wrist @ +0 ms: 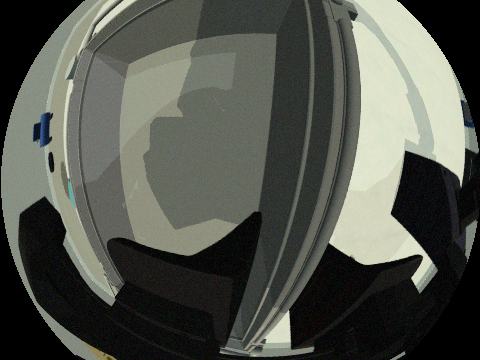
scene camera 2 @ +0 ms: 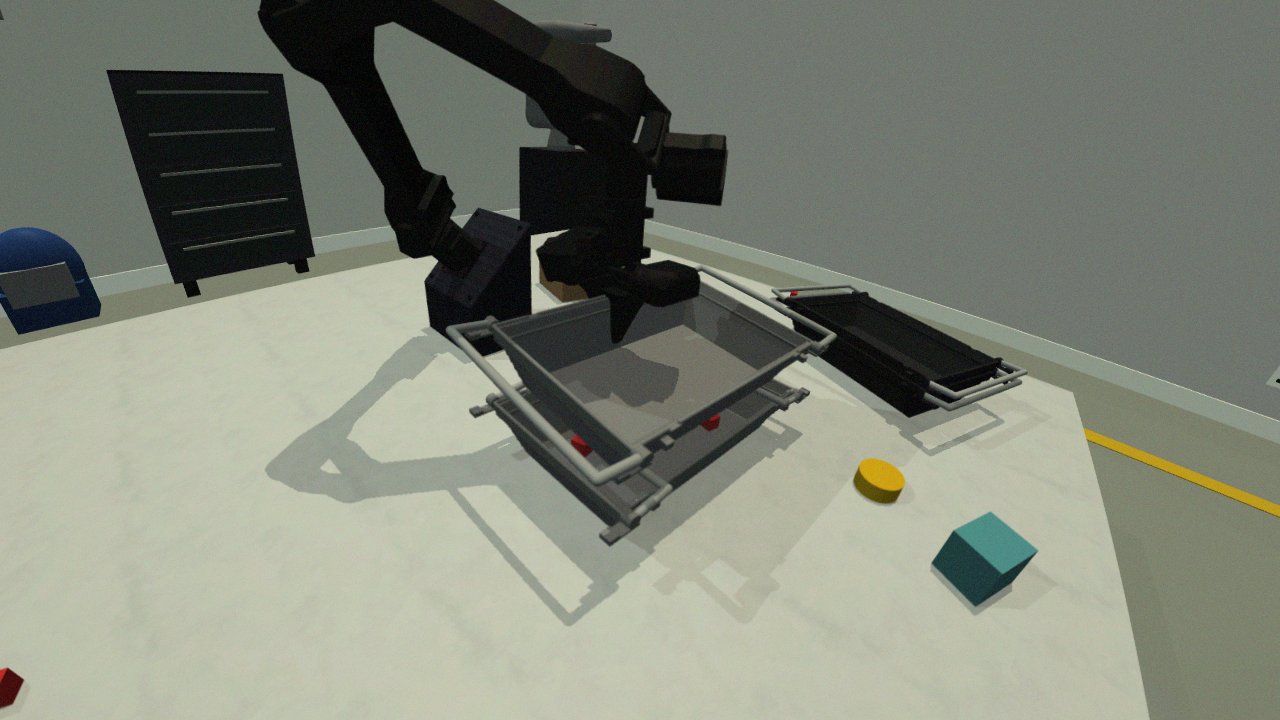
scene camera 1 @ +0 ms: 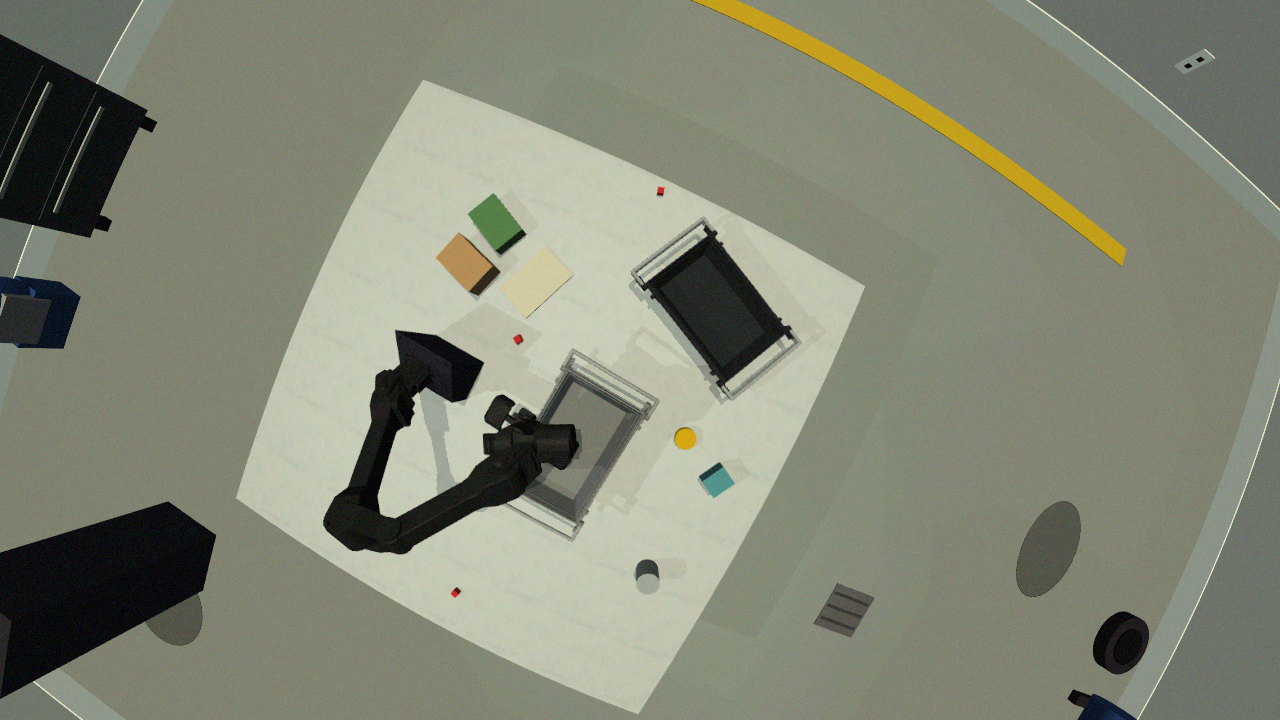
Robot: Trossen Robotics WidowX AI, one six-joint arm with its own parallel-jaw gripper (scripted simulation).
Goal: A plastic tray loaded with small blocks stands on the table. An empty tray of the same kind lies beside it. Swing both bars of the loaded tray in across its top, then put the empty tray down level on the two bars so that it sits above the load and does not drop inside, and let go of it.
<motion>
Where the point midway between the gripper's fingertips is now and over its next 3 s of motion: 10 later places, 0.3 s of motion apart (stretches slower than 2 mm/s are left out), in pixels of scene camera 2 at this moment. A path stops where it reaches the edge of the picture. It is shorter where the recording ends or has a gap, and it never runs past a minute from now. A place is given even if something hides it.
My gripper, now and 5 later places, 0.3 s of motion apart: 611, 339; 611, 342; 609, 346; 605, 349; 606, 341; 611, 305
</motion>
